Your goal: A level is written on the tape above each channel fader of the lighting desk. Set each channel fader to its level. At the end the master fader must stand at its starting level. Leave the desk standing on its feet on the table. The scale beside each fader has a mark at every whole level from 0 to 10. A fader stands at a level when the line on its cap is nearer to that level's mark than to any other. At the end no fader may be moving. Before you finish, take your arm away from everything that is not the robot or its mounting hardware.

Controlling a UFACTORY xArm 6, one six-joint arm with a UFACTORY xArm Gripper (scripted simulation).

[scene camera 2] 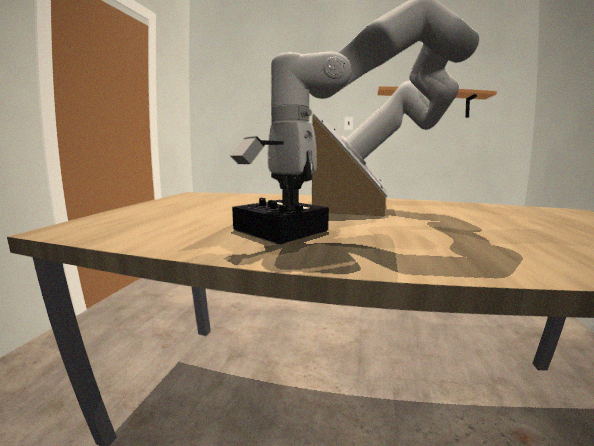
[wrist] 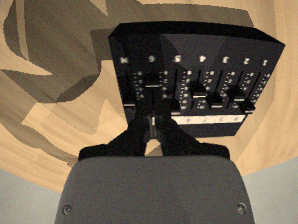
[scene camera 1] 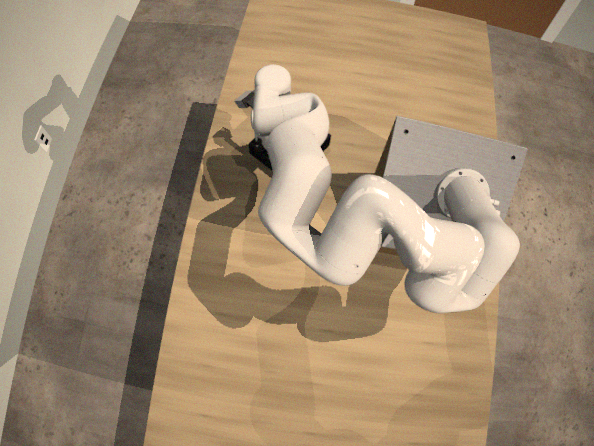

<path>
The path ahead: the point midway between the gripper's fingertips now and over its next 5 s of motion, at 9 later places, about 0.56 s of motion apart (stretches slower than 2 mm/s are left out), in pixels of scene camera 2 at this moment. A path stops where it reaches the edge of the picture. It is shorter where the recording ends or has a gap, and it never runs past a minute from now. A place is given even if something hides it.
My gripper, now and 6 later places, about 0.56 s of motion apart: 290, 208; 289, 208; 289, 208; 290, 207; 290, 192; 290, 184; 290, 154
</path>
